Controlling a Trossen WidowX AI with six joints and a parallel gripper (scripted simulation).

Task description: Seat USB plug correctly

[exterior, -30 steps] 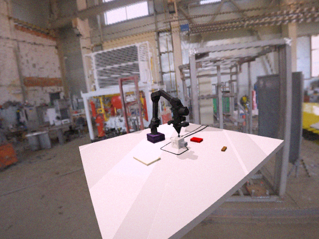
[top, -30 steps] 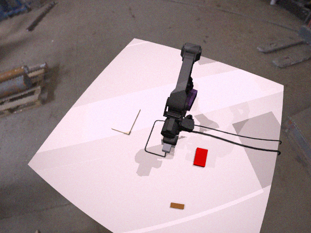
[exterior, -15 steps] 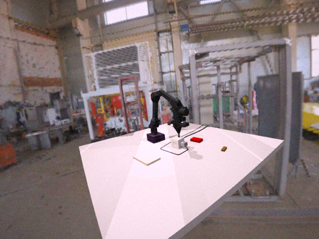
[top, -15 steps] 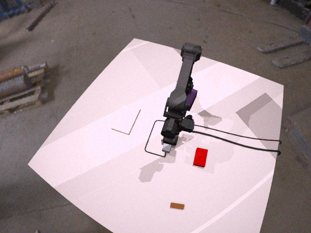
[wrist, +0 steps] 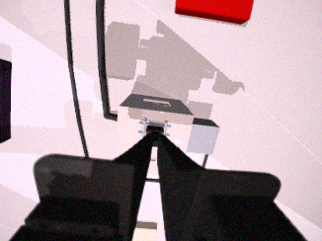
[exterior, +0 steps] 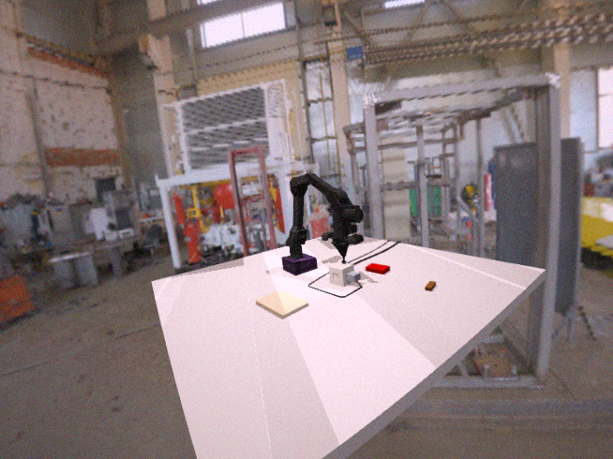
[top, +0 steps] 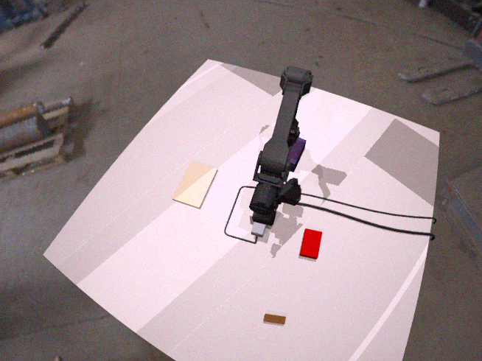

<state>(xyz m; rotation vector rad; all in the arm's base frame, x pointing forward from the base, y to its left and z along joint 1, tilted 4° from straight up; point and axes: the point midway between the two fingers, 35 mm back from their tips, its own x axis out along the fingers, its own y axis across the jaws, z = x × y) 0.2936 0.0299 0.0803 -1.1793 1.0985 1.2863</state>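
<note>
Now: the USB plug 20 mm below my gripper tip. From my gripper tip the other things lie so: beige plate: 310 mm to the right, 100 mm below, 40 mm behind; then small brown block: 320 mm ahead, 130 mm to the left, 100 mm below; then red block: 160 mm to the left, 100 mm below, 50 mm ahead.
</note>
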